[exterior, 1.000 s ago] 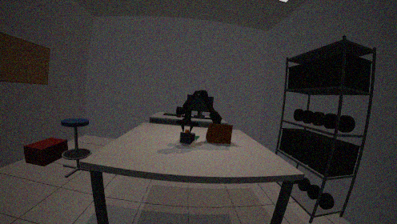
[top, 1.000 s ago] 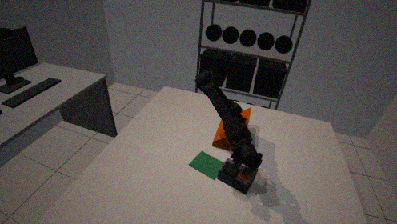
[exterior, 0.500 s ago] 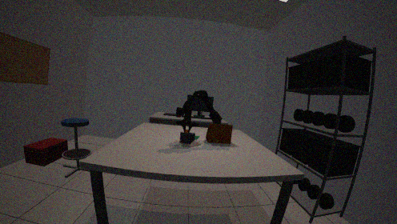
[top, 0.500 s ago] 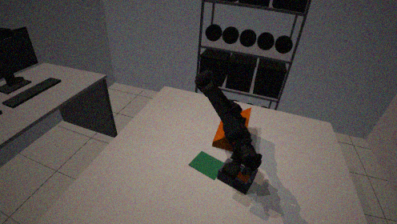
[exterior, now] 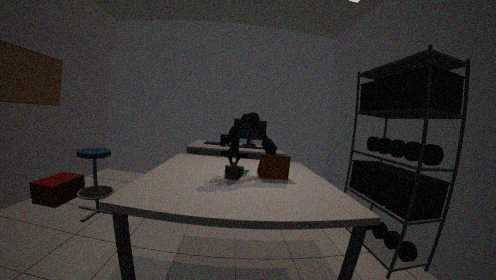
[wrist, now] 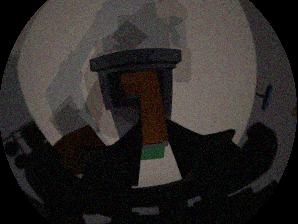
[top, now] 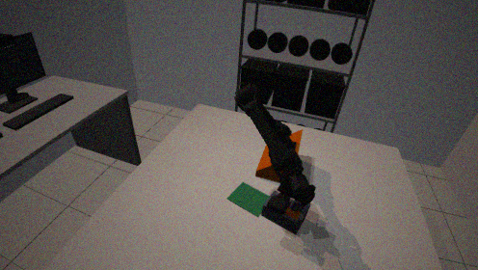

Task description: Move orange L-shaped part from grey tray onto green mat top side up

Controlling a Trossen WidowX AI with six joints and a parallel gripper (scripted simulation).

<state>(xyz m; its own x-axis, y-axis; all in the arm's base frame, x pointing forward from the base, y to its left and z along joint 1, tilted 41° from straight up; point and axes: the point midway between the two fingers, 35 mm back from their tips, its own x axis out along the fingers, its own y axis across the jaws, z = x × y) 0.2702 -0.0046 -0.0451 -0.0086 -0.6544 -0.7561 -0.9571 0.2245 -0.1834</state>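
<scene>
Now: gripper tip 6 cm past the green mat, 13 cm to the left of it and 8 cm above it. Also, from my gripper tip: orange L-shaped part 1 cm behind, 4 cm to the left, 3 cm below.
</scene>
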